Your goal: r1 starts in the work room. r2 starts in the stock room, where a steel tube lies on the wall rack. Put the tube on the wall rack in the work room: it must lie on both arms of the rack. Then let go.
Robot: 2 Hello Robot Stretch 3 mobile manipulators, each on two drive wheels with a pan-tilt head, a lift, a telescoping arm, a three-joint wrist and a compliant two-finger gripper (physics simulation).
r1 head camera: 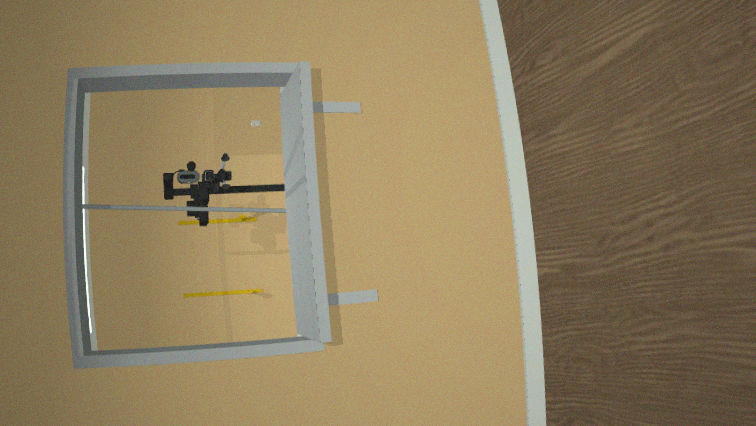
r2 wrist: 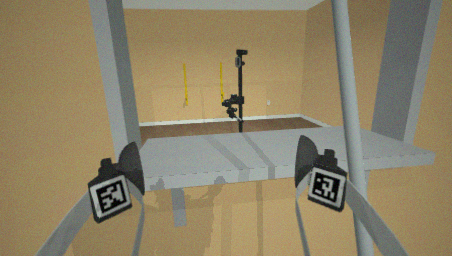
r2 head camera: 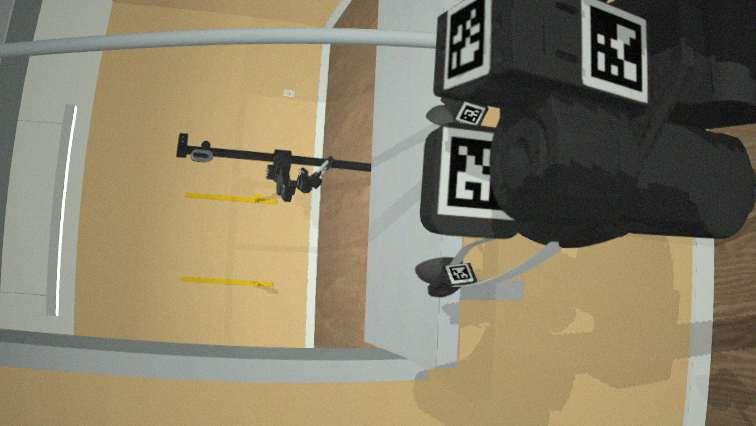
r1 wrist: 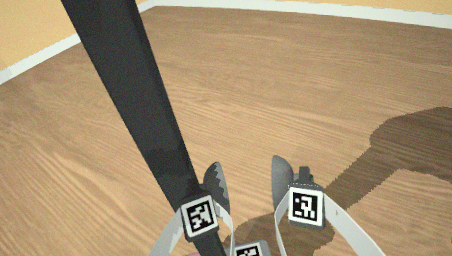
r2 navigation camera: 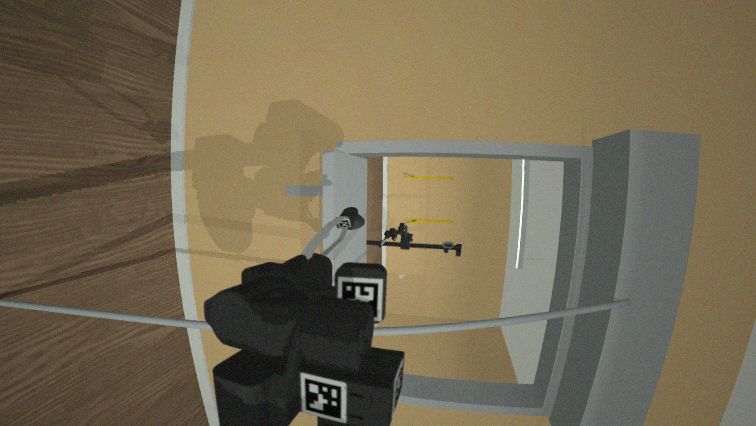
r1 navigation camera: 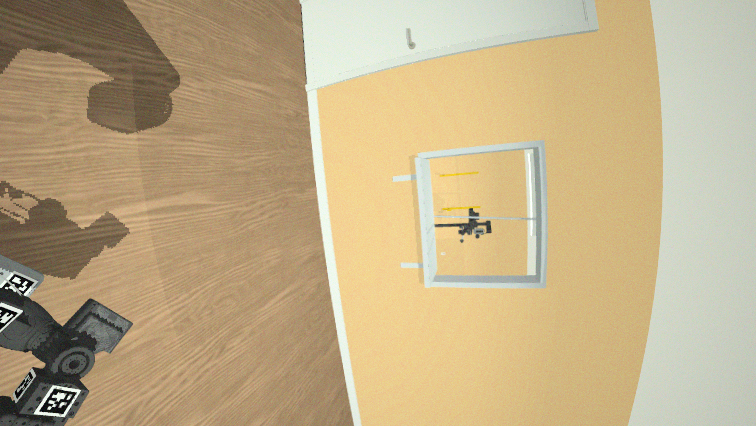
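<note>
A long grey pole (r1 head camera: 185,207) (r2 head camera: 264,37) (r2 navigation camera: 476,322) (r2 wrist: 346,80) runs upright before the hatch on r2's side. I cannot tell whether it is the steel tube. In the r2 wrist view it passes just right of the right finger, outside the fingers. r2's gripper (r2 wrist: 220,167) is open and empty, facing the hatch. r1's gripper (r1 wrist: 250,185) is partly open and empty above the floor. The work-room rack's two yellow arms (r2 head camera: 227,197) (r2 head camera: 224,281) are on the wall behind r1, without a tube. The stock-room rack's yellow arms (r1 head camera: 216,221) (r1 head camera: 222,293) also show no tube.
The hatch's grey sill (r2 wrist: 280,150) (r1 head camera: 312,211) juts out, with brackets (r1 head camera: 338,107) (r1 head camera: 353,296) below. A grey box (r2 navigation camera: 658,211) is above the hatch on r2's side. r1's mast (r1 wrist: 125,90) stands beside its gripper. A white door (r1 navigation camera: 449,31) is in r1's room.
</note>
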